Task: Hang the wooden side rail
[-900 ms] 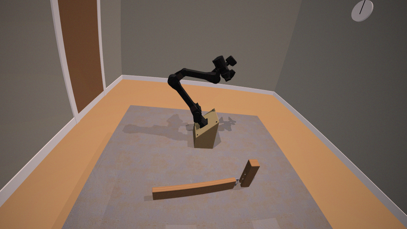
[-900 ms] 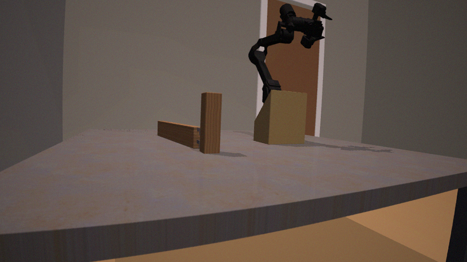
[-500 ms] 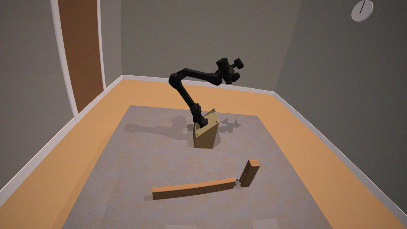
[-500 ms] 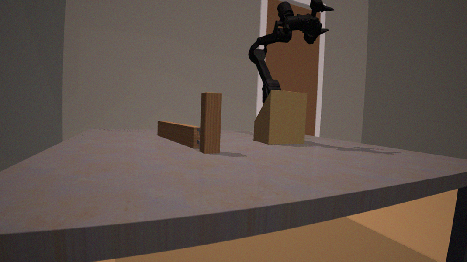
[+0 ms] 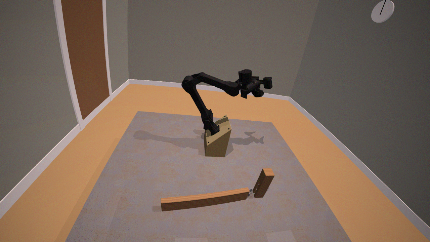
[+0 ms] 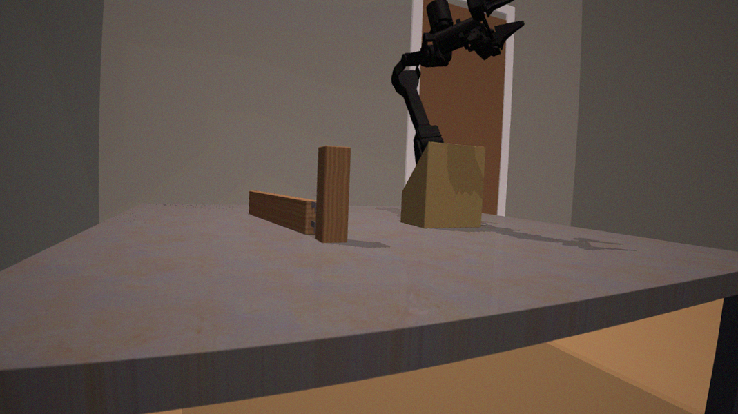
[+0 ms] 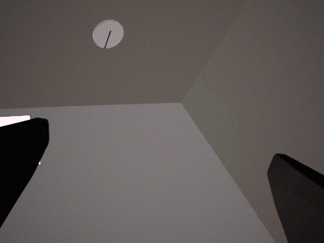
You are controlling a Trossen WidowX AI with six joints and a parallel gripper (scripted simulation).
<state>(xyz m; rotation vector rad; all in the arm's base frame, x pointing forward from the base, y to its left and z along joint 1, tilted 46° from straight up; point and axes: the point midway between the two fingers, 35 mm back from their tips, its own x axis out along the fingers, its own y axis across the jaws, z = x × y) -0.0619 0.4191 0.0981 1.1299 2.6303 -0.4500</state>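
My gripper tip is 430 mm short of the headboard post and 440 mm above it.
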